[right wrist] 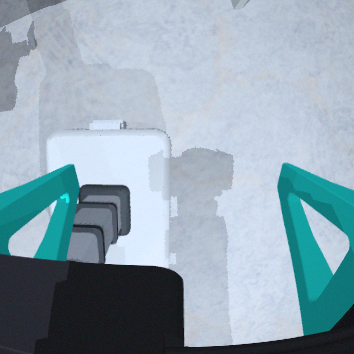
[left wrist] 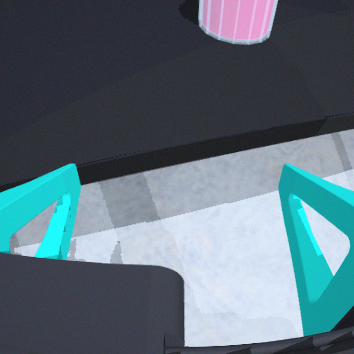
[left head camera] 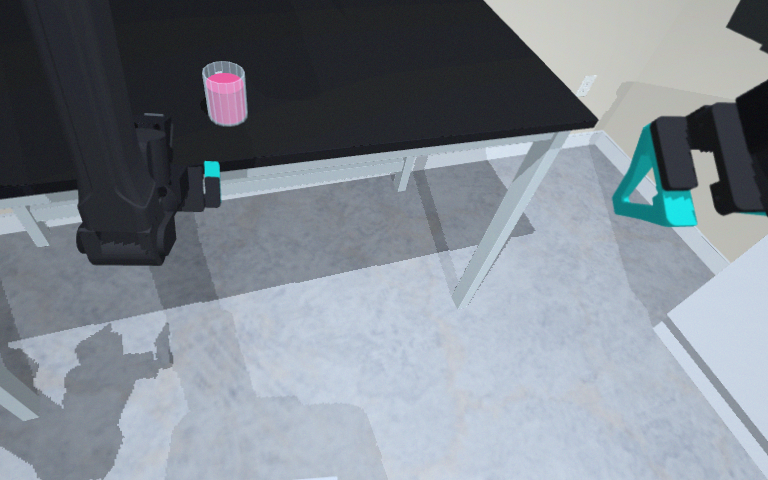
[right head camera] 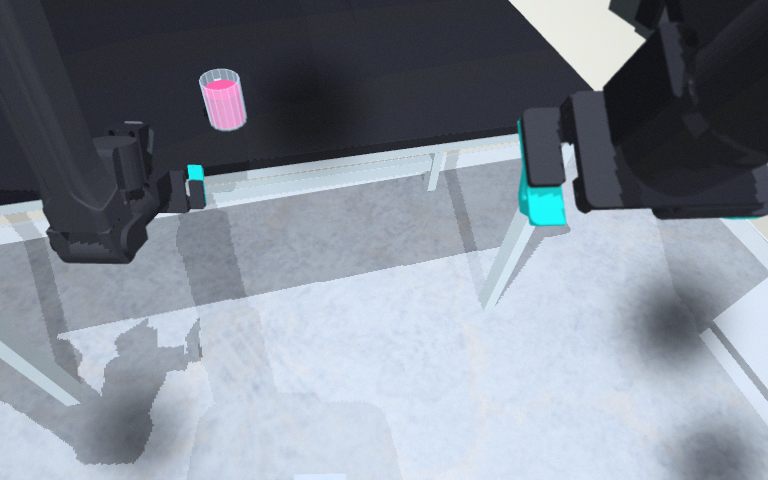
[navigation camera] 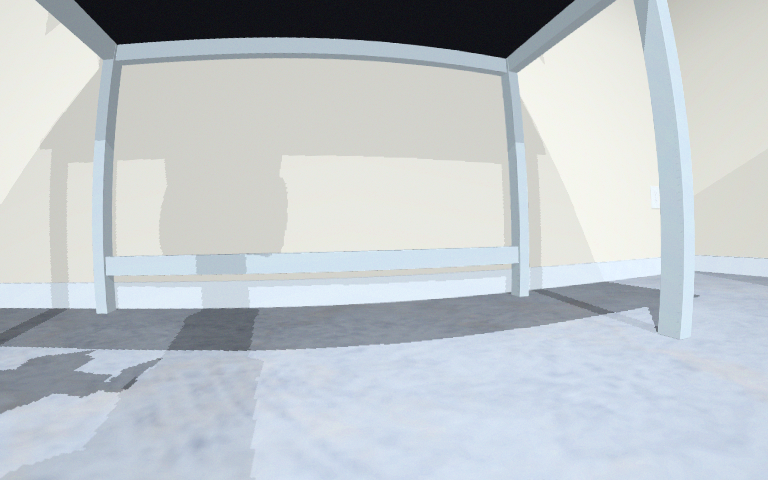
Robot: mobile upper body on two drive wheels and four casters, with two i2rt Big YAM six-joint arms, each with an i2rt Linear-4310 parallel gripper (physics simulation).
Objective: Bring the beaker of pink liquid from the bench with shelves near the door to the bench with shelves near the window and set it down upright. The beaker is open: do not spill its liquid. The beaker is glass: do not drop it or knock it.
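Note:
The glass beaker of pink liquid (left head camera: 226,100) (right head camera: 224,106) stands upright on the black bench top (left head camera: 368,73) (right head camera: 396,67), a little back from its front edge. In the left wrist view, the lower part of the beaker (left wrist: 238,20) shows at the top, beyond the fingertips and toward the right finger. My left gripper (left wrist: 179,175) is open, with nothing between its fingers, and its tips point at the bench's front edge, apart from the beaker. My right gripper (right wrist: 177,174) is open and empty, over the floor and the robot's base, well to the right of the beaker.
The bench's pale metal legs (left head camera: 498,226) (navigation camera: 673,169) and low rear rail (navigation camera: 339,261) stand in front of a cream wall (navigation camera: 396,113). A white cabinet-like block (left head camera: 730,316) stands at the lower right. The robot's white base (right wrist: 145,150) shows below the right gripper.

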